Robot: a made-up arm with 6 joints.
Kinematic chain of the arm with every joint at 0, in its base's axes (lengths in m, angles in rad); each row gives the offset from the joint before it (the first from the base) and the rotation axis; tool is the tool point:
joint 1: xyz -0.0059 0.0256 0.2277 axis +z
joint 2: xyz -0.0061 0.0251 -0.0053 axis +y
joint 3: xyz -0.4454 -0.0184 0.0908 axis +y
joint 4: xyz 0.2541 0.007 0.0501 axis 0.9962 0 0.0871
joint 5: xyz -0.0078 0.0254 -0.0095 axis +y
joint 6: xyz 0.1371 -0.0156 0.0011 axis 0.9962 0 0.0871
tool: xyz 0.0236 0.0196 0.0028
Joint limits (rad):
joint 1: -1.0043..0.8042
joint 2: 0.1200..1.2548
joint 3: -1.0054..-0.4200
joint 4: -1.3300..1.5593
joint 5: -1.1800..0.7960
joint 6: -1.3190..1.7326
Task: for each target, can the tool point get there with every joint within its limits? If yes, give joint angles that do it. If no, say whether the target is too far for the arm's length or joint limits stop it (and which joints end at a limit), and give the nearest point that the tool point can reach.
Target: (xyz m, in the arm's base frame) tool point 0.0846 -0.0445 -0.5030
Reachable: no: joint limits stop it (at a limit: joint 2, joint 3) | nearest point 0.1001 -0.0565 0.3548 | short by 0.858 m
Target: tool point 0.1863 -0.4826 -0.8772
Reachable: no: too far | nearest point 0.0902 -0.1284 0.3616 | short by 1.292 m
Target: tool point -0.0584 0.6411 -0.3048
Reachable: no: joint limits stop it (at a limit: joint 1, joint 2, joint 3) | nearest point 0.0534 0.2240 0.3819 | short by 0.811 m
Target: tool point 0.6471 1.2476 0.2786
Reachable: no: too far | nearest point 0.1760 0.3141 0.5625 | short by 1.084 m
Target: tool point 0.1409 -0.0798 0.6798
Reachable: yes | joints -0.7981 0.8619 -0.8903 -0.5334 -0.0089 0.8036
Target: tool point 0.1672 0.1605 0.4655
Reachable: yes | joints 0.2853 1.0619 -0.5012 0.6904 0.3951 0.4389
